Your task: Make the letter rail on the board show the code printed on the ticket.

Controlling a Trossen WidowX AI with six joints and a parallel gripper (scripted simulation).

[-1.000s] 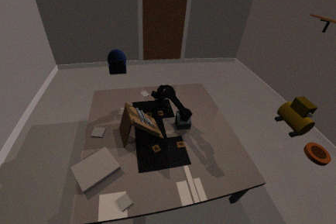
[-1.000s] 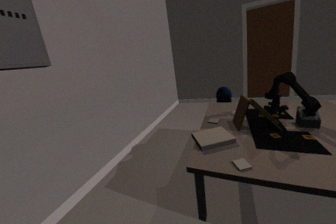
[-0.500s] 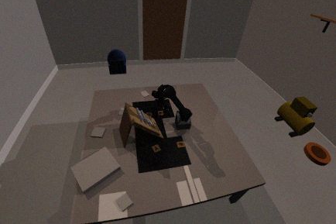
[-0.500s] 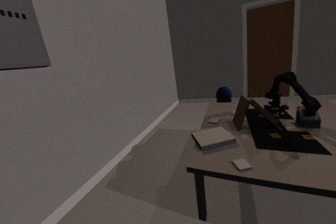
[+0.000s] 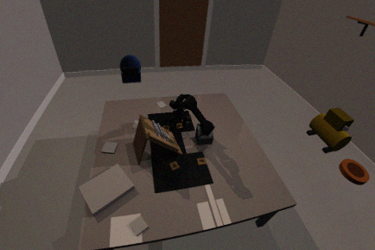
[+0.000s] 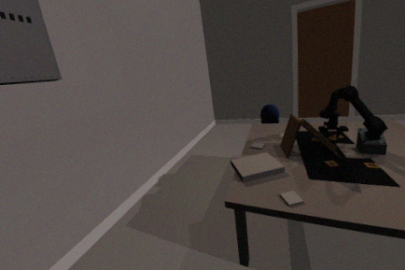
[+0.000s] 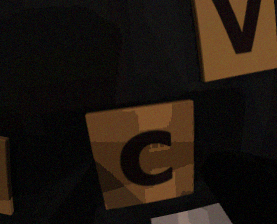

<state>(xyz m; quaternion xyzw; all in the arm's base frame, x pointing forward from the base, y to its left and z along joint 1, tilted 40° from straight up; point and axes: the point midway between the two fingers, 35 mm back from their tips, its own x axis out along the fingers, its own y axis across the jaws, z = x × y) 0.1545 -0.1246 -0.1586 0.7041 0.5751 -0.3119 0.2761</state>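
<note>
Right now the white ticket is 15 cm to the left of my gripper tip, 15 cm ahead of it and 8 cm above it. The rest, counted from my gripper tip: tan letter tile right at my gripper tip; then black mat 17 cm to the left, 6 cm ahead, 1 cm below; then pad 58 cm ahead, 8 cm to the left, 1 cm below.
</note>
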